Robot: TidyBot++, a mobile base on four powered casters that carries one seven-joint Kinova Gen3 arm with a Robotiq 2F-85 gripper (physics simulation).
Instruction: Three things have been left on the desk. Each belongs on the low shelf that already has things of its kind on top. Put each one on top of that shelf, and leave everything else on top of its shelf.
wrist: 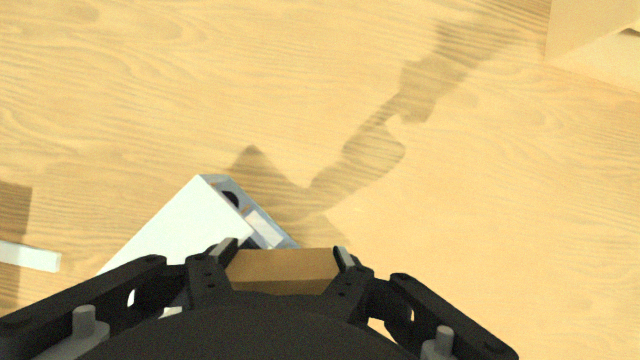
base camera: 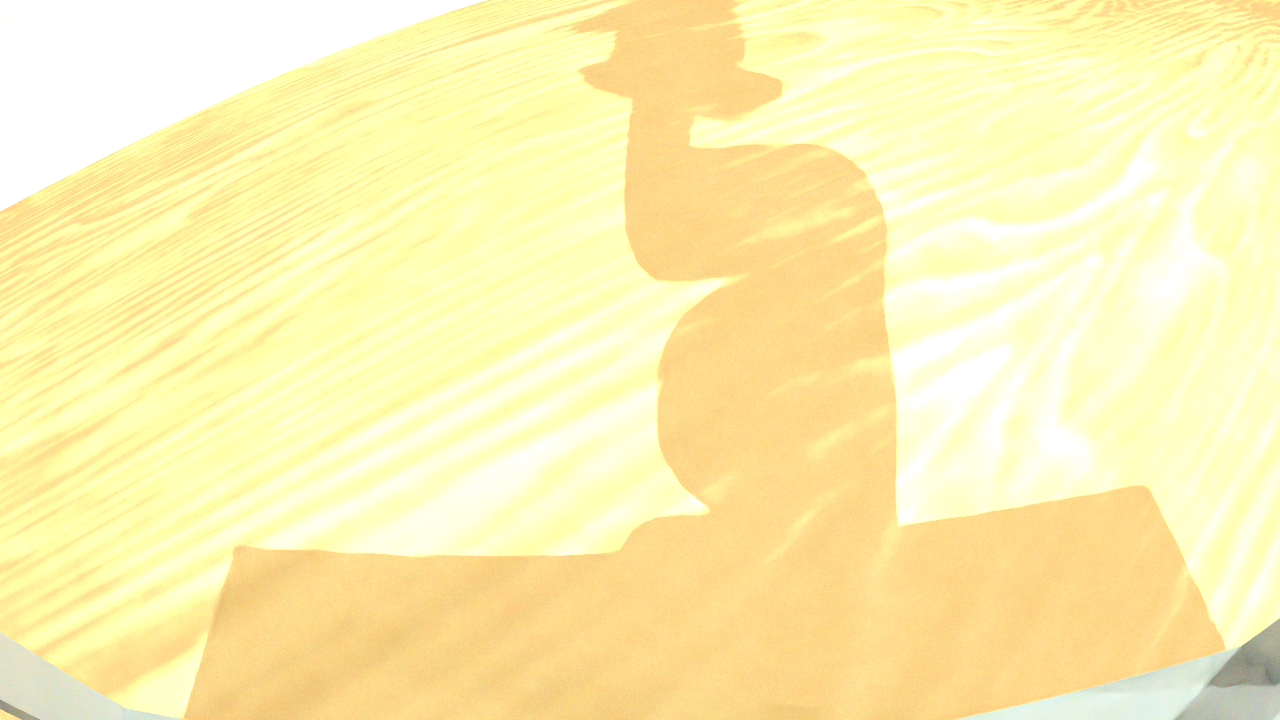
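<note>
My gripper [wrist: 285, 256] is shut on a brown box-like thing [wrist: 282, 270] at the bottom middle of the wrist view. The thing has a flat top face and spans the gap between the fingertips, held above the floor. Its lower part is hidden by the gripper. The desk top and the other things from it do not show in either view. A pale wooden piece [wrist: 582, 25] with upright faces stands at the top right of the wrist view; I cannot tell if it is one of the low shelves.
The white mobile base [wrist: 175, 225] shows left of the gripper in the wrist view. A white foot bar [wrist: 30, 256] lies on the floor at the left edge. In the base camera, wooden floor [base camera: 358, 358] carries the robot's shadow, with a white area at the top left.
</note>
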